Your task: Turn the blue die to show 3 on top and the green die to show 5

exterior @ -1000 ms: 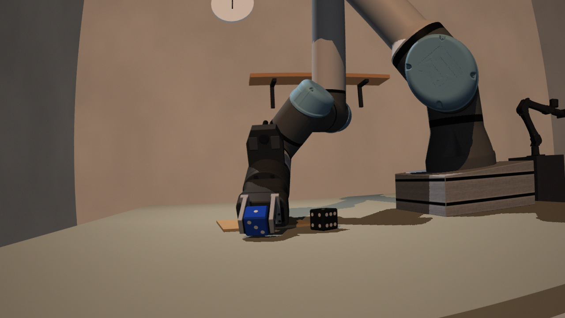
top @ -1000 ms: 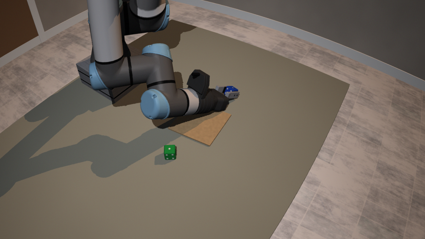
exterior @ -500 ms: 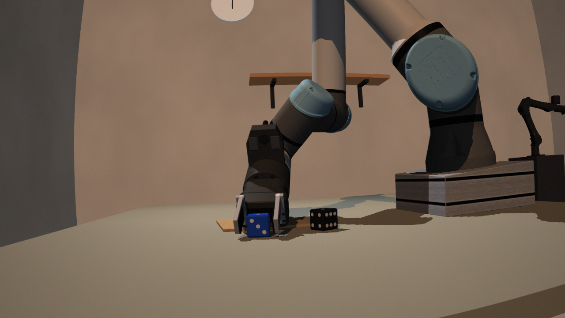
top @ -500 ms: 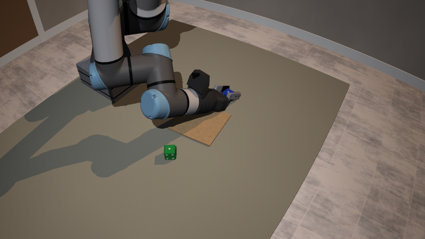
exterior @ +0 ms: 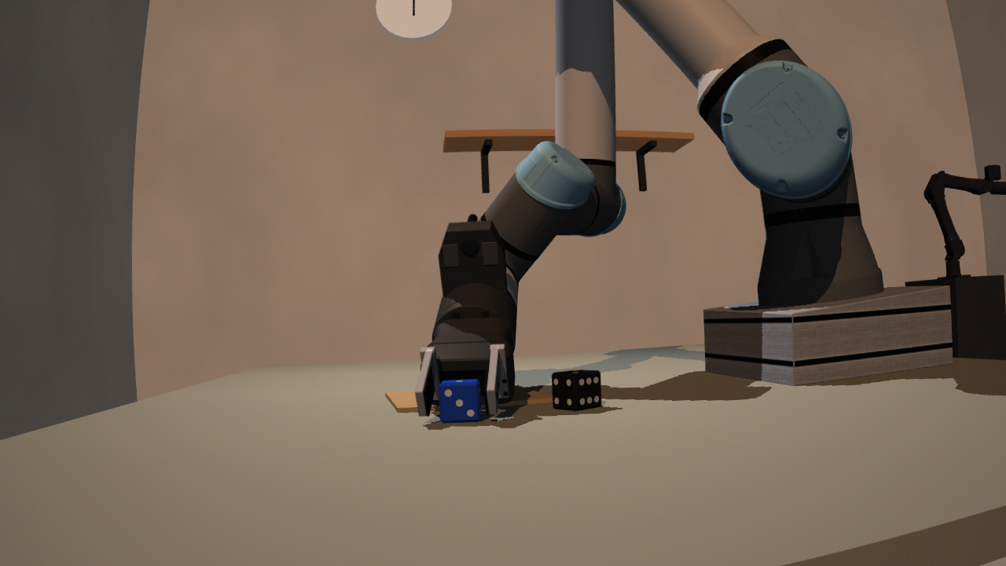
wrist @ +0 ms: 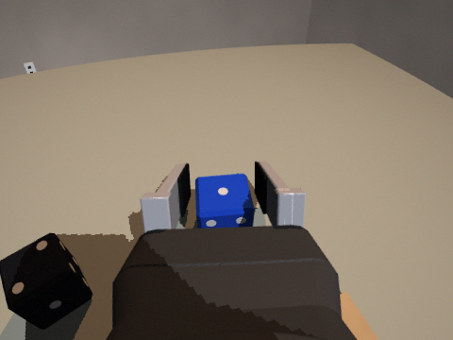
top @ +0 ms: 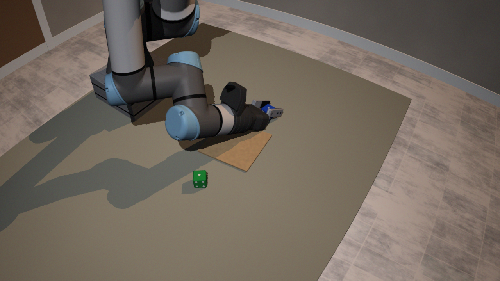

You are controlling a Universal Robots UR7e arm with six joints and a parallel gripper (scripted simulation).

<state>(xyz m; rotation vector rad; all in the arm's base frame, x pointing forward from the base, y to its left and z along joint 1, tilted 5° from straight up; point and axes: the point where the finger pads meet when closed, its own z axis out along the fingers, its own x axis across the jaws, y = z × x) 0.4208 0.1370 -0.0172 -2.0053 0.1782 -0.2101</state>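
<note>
Right now the blue die is 1 cm to the right of my hand and 1 cm below it. From my hand the other things lie so: green die (1 cm behind, 30 cm to the right, 1 cm below); then brown mat (2 cm behind, 15 cm to the right, 2 cm below); then black die (10 cm behind, 3 cm to the right, 1 cm below).
</note>
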